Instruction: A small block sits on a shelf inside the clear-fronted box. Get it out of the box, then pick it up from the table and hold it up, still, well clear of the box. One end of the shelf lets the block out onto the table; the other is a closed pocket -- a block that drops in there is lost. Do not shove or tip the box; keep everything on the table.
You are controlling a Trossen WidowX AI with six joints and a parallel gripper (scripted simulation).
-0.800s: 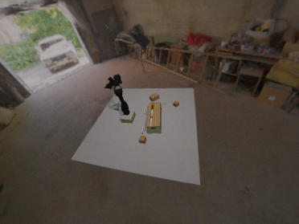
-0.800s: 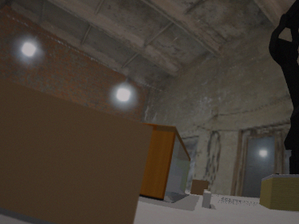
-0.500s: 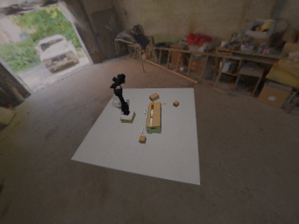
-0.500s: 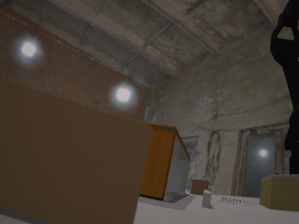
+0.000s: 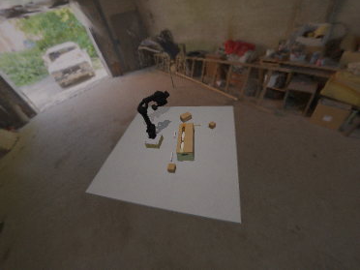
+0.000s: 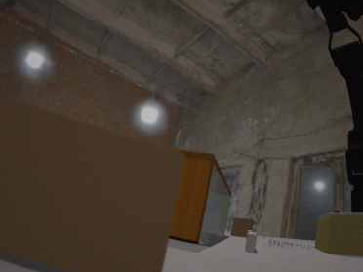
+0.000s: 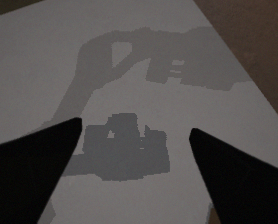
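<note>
Right now the clear-fronted box is 330 mm ahead of my gripper tip, 310 mm to the right of it and 180 mm below it. From my gripper tip the other things lie so: tan block 350 mm ahead, 320 mm to the right, 150 mm below; then big brown block 270 mm ahead, 210 mm below, 100 mm to the left; then brown cube 600 mm to the right, 300 mm ahead, 210 mm below.
</note>
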